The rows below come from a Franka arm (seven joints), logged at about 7 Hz.
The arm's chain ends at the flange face. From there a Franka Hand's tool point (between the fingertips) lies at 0.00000 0.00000 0.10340 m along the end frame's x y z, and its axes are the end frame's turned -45 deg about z.
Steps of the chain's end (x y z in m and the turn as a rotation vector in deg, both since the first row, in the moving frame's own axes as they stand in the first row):
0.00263 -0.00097 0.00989 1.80 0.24 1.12
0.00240 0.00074 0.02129 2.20 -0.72 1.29
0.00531 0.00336 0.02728 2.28 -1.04 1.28
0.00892 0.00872 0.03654 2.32 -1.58 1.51
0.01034 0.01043 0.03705 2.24 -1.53 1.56
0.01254 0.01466 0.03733 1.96 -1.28 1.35
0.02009 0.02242 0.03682 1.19 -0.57 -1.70
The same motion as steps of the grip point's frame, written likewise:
0.00517 -0.00079 0.00984 1.10 1.44 1.12
0.00310 -0.00148 0.02121 2.06 1.05 1.29
0.00301 0.00191 0.02718 2.35 0.88 1.28
0.00115 0.00751 0.03642 2.76 0.52 1.51
0.00091 0.00989 0.03693 2.67 0.50 1.56
-0.00058 0.01511 0.03724 2.29 0.48 1.35
-0.00089 0.02780 0.03679 1.24 0.44 -1.70

